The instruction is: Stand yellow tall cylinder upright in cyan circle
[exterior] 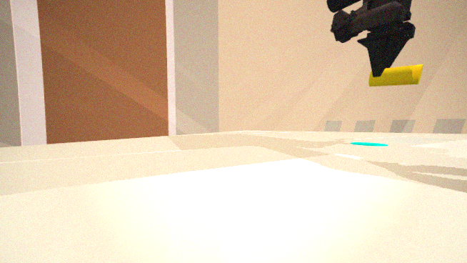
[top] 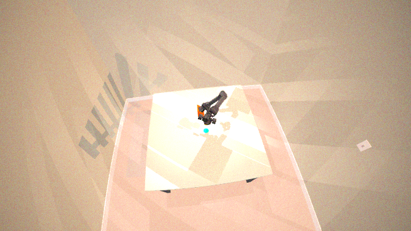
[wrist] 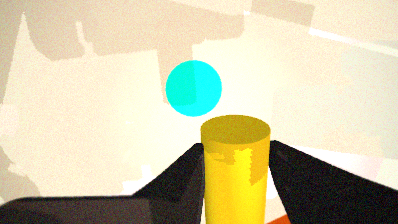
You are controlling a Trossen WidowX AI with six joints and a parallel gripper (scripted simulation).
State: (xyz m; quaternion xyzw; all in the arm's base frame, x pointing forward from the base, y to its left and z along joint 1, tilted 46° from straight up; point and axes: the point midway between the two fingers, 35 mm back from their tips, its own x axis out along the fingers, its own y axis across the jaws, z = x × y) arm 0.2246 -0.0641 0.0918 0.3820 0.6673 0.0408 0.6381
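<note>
Now: the cyan circle 140 mm below my gripper tip and 10 mm ahead of it. The rest, counted from my gripper tip: yellow cylinder 20 mm behind, 10 mm to the left.
</note>
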